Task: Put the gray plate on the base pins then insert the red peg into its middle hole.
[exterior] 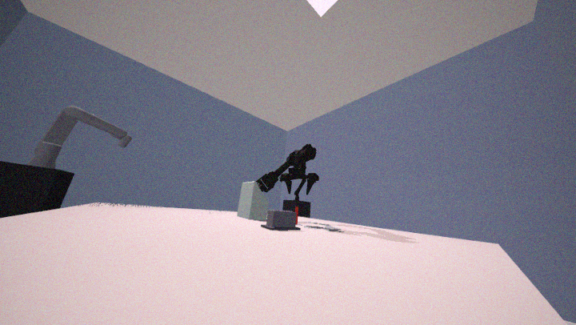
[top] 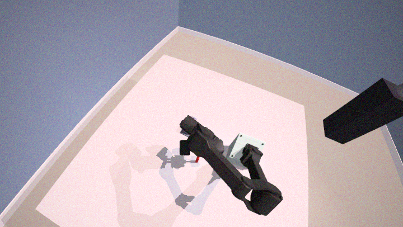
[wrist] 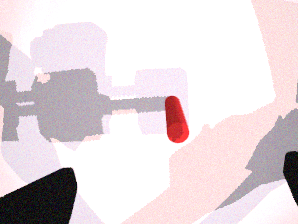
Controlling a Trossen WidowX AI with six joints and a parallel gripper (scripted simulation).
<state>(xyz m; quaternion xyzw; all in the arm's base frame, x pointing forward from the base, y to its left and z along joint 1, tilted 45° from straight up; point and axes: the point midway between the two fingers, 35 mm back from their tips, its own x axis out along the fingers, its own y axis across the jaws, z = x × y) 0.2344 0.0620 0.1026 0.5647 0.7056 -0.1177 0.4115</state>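
The red peg lies 100 mm below my gripper tip. From my gripper tip the other things lie so: base (170 mm to the right, 130 mm below, 120 mm ahead); gray plate (170 mm to the right, 120 mm ahead, 90 mm below).
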